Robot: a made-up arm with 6 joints. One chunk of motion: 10 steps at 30 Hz.
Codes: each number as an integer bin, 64 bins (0 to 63) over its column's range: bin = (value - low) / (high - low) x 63, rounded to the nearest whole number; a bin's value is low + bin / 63 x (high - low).
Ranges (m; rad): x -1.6..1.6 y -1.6..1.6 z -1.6..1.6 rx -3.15..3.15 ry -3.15..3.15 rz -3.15..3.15
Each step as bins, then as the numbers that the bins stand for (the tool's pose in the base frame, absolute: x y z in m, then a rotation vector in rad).
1 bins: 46 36 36 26 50 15
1 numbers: 0.7365 0.2286 0.2286 -0.5500 1.8500 -1.6500
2 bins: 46 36 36 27 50 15
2 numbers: 0.7365 0.2286 0.2286 -0.4500 1.8500 -1.6500
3 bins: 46 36 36 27 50 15
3 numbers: 0.7365 0.2286 0.2286 -0.4500 1.8500 -1.6500
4 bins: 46 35 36 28 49 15
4 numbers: 0.7365 0.1778 0.2286 -0.3500 1.7500 -1.6500
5 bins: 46 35 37 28 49 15
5 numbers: 0.7365 0.1778 0.2794 -0.3500 1.7500 -1.6500
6 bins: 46 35 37 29 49 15
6 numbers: 0.7365 0.1778 0.2794 -0.2500 1.7500 -1.6500
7 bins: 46 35 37 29 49 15
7 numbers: 0.7365 0.1778 0.2794 -0.2500 1.7500 -1.6500
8 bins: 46 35 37 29 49 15
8 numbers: 0.7365 0.1778 0.2794 -0.2500 1.7500 -1.6500
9 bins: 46 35 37 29 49 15
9 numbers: 0.7365 0.1778 0.2794 -0.2500 1.7500 -1.6500
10 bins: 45 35 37 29 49 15
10 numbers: 0.6857 0.1778 0.2794 -0.2500 1.7500 -1.6500
